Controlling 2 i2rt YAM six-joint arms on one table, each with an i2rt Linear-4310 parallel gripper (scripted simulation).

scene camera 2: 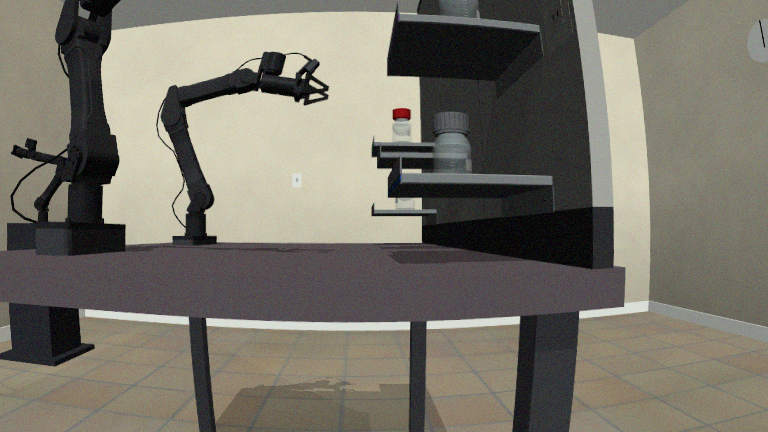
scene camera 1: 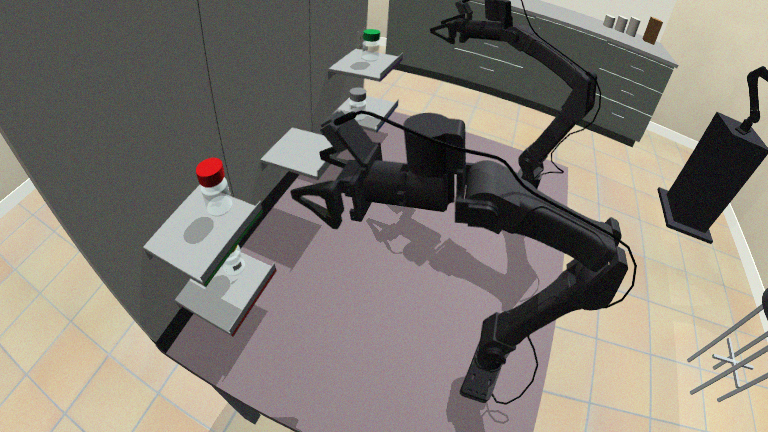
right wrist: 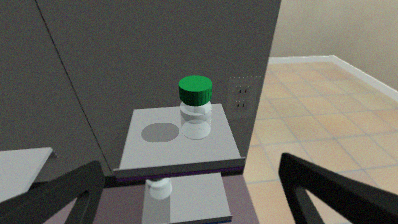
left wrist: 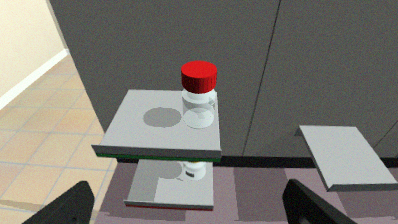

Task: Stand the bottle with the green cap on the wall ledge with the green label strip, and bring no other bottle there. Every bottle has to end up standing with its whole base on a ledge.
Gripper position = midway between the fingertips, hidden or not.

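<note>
There's a red-capped bottle [scene camera 1: 210,172] here, and the left wrist view also gives me the red-capped bottle [left wrist: 198,77], though in the right wrist view the red-capped bottle is out of frame. I can see a grey-capped bottle [scene camera 2: 451,150] too, but in the left wrist view the grey-capped bottle is out of frame. As for my left gripper [scene camera 1: 306,173], I see it [scene camera 2: 328,93] again, and also my left gripper [left wrist: 190,190]. Then there's my right gripper [scene camera 1: 435,26], and the right wrist view shows my right gripper [right wrist: 191,166] as well.
</note>
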